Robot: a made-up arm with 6 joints. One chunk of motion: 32 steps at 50 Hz.
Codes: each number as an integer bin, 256 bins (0 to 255) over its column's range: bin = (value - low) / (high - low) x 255, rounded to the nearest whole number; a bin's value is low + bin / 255 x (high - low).
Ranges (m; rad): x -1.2..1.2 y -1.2..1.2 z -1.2..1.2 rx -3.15..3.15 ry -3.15..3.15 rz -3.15..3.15
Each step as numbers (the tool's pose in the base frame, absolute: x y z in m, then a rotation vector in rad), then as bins.
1 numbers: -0.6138 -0.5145 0.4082 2.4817 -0.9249 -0.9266
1 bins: 62 73 171 228 90 90
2 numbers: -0.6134 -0.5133 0.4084 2.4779 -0.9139 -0.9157
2 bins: 62 73 171 228 91 90
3 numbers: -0.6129 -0.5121 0.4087 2.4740 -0.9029 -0.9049
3 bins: 62 73 171 228 91 91
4 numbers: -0.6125 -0.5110 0.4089 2.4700 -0.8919 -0.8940
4 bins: 62 73 171 227 91 91
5 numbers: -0.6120 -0.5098 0.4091 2.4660 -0.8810 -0.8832
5 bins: 62 73 171 227 92 92
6 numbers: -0.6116 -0.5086 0.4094 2.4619 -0.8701 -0.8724
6 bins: 63 73 171 227 92 92
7 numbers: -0.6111 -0.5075 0.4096 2.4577 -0.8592 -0.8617
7 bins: 63 74 171 227 93 93
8 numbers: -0.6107 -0.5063 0.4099 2.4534 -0.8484 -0.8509
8 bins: 63 74 171 227 93 93
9 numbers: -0.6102 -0.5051 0.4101 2.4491 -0.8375 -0.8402
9 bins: 63 74 171 227 94 93
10 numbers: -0.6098 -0.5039 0.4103 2.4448 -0.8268 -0.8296
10 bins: 63 74 171 226 94 94
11 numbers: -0.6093 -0.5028 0.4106 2.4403 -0.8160 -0.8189
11 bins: 63 74 171 226 94 94
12 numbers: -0.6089 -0.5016 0.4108 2.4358 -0.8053 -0.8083
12 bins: 63 74 171 226 95 95
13 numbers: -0.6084 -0.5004 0.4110 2.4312 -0.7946 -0.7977
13 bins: 63 74 171 226 95 95
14 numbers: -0.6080 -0.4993 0.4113 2.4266 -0.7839 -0.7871
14 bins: 63 74 171 226 96 96
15 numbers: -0.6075 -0.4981 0.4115 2.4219 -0.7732 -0.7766
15 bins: 63 75 171 226 96 96
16 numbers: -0.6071 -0.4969 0.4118 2.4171 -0.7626 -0.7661
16 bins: 63 75 171 225 97 96
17 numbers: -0.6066 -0.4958 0.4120 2.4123 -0.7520 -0.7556
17 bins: 63 75 171 225 97 97
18 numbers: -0.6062 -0.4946 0.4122 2.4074 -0.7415 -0.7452
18 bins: 63 75 171 225 97 97
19 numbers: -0.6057 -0.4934 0.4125 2.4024 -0.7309 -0.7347
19 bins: 63 75 171 225 98 98
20 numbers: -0.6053 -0.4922 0.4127 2.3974 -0.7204 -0.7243
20 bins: 63 75 171 225 98 98
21 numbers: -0.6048 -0.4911 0.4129 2.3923 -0.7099 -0.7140
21 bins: 63 75 171 224 99 99
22 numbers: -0.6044 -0.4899 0.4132 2.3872 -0.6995 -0.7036
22 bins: 63 75 171 224 99 99
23 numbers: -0.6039 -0.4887 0.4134 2.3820 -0.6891 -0.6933
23 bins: 63 76 171 224 100 99
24 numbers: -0.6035 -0.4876 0.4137 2.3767 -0.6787 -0.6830
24 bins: 63 76 171 224 100 100
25 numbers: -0.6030 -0.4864 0.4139 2.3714 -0.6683 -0.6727
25 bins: 63 76 171 223 100 100
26 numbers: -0.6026 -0.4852 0.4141 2.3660 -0.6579 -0.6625
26 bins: 63 76 171 223 101 101
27 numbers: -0.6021 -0.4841 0.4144 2.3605 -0.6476 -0.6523
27 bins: 64 76 172 223 101 101
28 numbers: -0.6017 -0.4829 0.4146 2.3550 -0.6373 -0.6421
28 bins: 64 76 172 223 102 102
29 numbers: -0.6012 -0.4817 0.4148 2.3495 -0.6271 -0.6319
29 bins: 64 76 172 223 102 102
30 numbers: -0.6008 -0.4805 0.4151 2.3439 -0.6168 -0.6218
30 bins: 64 76 172 222 103 102
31 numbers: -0.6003 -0.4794 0.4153 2.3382 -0.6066 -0.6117
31 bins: 64 77 172 222 103 103
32 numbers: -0.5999 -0.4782 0.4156 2.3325 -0.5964 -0.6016
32 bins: 64 77 172 222 103 103
